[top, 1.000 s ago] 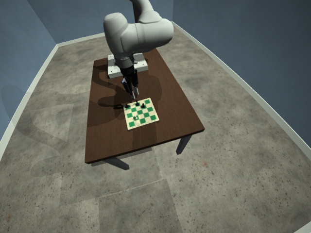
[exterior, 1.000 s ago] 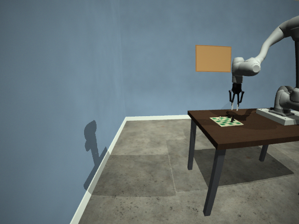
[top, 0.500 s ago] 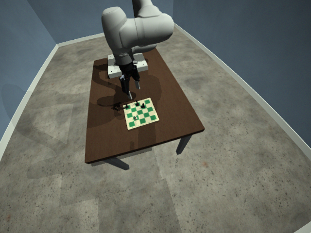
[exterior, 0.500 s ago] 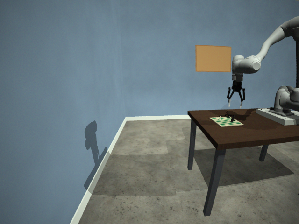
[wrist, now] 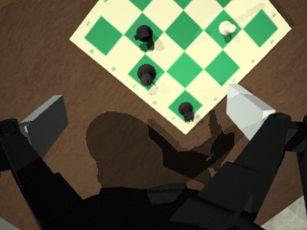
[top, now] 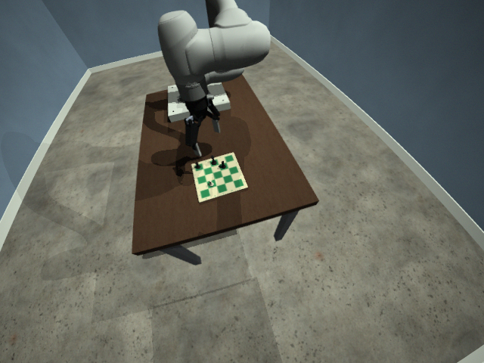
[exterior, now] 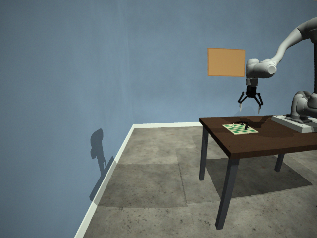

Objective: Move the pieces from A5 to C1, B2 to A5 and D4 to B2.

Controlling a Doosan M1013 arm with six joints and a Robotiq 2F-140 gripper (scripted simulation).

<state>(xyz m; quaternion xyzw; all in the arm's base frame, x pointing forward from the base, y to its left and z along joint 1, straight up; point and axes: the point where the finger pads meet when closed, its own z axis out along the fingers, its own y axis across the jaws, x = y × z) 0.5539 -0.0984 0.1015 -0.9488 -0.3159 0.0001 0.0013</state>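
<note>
Now: the black chess piece 40 mm ahead of my hand, 30 mm to the left of it and 130 mm below it. Also, from my hand: small pale piece 110 mm ahead, 60 mm to the right, 130 mm below; then cream chessboard 80 mm ahead, 10 mm to the right, 150 mm below.
</note>
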